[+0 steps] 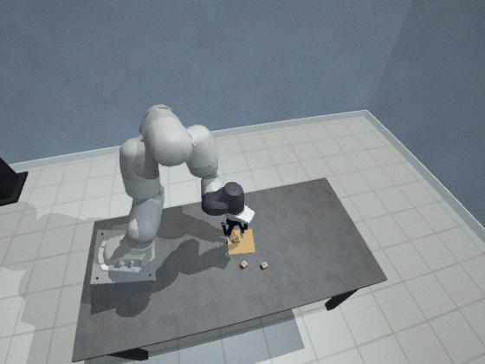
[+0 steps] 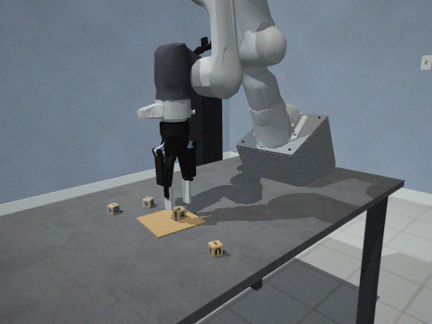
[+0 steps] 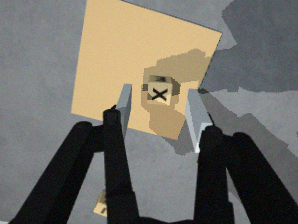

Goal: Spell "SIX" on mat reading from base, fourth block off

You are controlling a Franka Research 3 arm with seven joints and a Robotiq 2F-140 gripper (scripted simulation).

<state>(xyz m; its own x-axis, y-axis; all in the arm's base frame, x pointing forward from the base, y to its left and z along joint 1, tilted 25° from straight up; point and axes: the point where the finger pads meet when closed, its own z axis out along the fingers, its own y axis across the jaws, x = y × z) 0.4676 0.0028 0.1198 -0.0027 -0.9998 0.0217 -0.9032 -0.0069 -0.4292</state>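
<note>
Now: hand 70 mm above the tan mat, 20 mm short of it and 10 mm to the left of it.
</note>
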